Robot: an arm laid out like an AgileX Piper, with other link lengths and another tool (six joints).
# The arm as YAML. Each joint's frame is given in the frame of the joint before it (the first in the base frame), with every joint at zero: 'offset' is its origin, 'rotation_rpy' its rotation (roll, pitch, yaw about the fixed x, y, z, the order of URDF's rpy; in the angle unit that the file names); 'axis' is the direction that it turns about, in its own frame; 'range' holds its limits. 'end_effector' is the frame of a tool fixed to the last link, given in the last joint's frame.
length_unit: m
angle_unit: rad
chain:
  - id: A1
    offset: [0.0, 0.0, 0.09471]
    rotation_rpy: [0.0, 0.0, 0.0]
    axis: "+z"
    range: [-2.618, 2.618]
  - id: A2
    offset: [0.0, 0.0, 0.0]
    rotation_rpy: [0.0, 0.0, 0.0]
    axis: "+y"
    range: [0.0, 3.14]
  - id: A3
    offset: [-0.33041, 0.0, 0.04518]
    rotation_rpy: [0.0, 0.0, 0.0]
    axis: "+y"
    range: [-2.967, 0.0]
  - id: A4
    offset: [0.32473, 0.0, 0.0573]
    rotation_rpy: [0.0, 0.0, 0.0]
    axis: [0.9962, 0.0, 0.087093]
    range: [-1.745, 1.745]
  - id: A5
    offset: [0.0, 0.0, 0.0]
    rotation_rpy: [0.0, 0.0, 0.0]
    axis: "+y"
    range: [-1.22, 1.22]
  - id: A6
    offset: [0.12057, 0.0, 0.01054]
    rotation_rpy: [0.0, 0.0, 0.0]
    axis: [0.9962, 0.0, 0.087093]
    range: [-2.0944, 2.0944]
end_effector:
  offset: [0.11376, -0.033, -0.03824]
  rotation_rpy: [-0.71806, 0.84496, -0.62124]
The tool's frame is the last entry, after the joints.
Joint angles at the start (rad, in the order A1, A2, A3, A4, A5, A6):
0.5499 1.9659 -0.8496 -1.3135 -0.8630 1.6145
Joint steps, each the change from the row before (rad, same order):
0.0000 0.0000 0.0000 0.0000 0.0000 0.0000
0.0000 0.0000 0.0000 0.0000 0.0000 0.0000
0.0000 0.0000 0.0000 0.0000 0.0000 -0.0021
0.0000 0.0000 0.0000 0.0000 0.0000 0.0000
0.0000 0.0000 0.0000 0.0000 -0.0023 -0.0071
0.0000 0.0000 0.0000 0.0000 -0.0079 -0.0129
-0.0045 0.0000 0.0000 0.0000 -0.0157 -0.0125
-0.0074 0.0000 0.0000 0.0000 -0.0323 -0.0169
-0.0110 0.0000 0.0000 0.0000 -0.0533 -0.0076
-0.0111 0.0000 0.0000 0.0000 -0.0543 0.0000
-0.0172 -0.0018 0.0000 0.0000 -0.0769 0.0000
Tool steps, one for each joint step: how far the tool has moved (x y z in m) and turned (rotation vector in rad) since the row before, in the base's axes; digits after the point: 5 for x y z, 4 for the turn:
0.00000 0.00000 0.00000 0.0000 0.0000 0.0000
0.00000 0.00000 0.00000 0.0000 0.0000 0.0000
0.00011 -0.00003 -0.00004 -0.0001 -0.0019 0.0010
0.00000 0.00000 0.00000 0.0000 0.0000 0.0000
0.00009 0.00019 0.00021 0.0016 -0.0058 0.0044
-0.00029 0.00079 0.00097 0.0061 -0.0098 0.0098
0.00040 0.00039 0.00223 0.0127 -0.0078 0.0089
-0.00033 0.00137 0.00484 0.0267 -0.0085 0.0159
-0.00205 0.00251 0.00865 0.0448 0.0037 0.0186
-0.00252 0.00217 0.00930 0.0459 0.0104 0.0160
-0.00279 0.00185 0.01446 0.0660 0.0123 0.0212

